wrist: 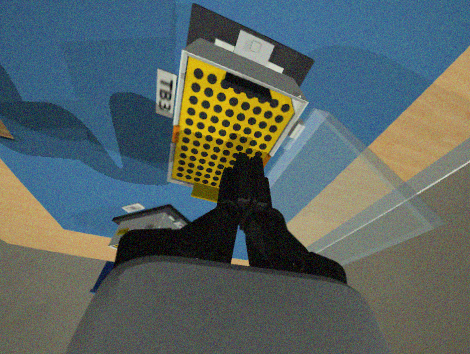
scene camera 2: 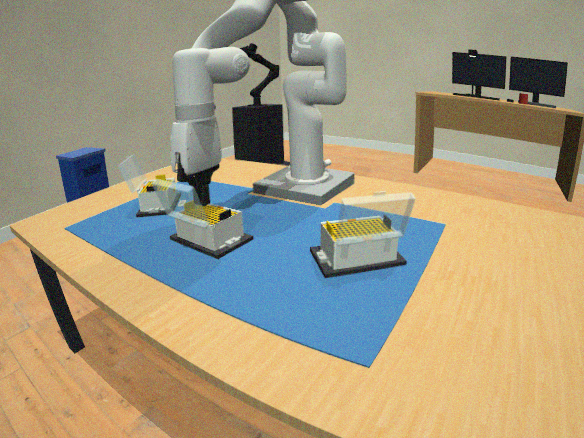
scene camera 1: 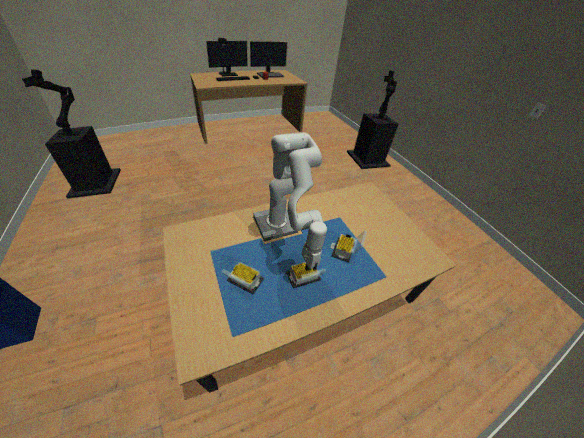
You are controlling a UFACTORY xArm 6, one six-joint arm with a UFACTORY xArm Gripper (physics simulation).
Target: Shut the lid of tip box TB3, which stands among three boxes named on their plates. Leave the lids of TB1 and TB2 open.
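Where they show: gripper, between the fingertips: [wrist: 243, 169] [scene camera 2: 202, 204] [scene camera 1: 308, 268]; arm's base, origin of its link: [scene camera 2: 307, 177] [scene camera 1: 276, 220].
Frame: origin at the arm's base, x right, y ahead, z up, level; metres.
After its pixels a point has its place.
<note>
Tip box TB3 [scene camera 1: 298, 273] {y 0.413, x -0.016, z 0.028 m} [scene camera 2: 195, 231] [wrist: 220, 117] {y 0.387, x -0.078, z 0.028 m} is the middle box, a grey-white box with a yellow tip rack. Its name plate [wrist: 166, 94] {y 0.333, x -0.049, z -0.027 m} reads TB3 in the wrist view. Its clear lid [scene camera 2: 173, 198] {y 0.479, x -0.062, z 0.088 m} [wrist: 350, 172] {y 0.468, x -0.103, z 0.072 m} is open, leaning outward from one long side. My gripper [scene camera 1: 312, 267] {y 0.415, x -0.063, z 0.057 m} [scene camera 2: 203, 202] {y 0.415, x -0.063, z 0.057 m} [wrist: 243, 169] {y 0.415, x -0.063, z 0.057 m} is shut and empty, pointing down over the yellow rack, its tips towards the lid side. Whether the tips touch anything cannot be told. Two other boxes, one [scene camera 1: 245, 273] {y 0.356, x 0.240, z 0.028 m} [scene camera 2: 152, 202] {y 0.399, x 0.201, z 0.002 m} and another [scene camera 1: 345, 246] [scene camera 2: 359, 251], have open lids; their names are not readable.
All three boxes stand on a blue mat [scene camera 1: 270, 305] {y 0.521, x 0.150, z -0.029 m} [scene camera 2: 300, 310] {y 0.470, x -0.356, z -0.029 m} on a wooden table [scene camera 1: 190, 310] {y 0.467, x 0.517, z -0.032 m} [scene camera 2: 480, 310] {y 0.315, x -0.593, z -0.032 m}. The robot's grey base plate [scene camera 2: 320, 192] {y 0.074, x -0.101, z -0.005 m} is behind the mat. The nearer box's raised lid [scene camera 2: 385, 210] {y 0.326, x -0.409, z 0.095 m} sticks up at the right in scene camera 2.
</note>
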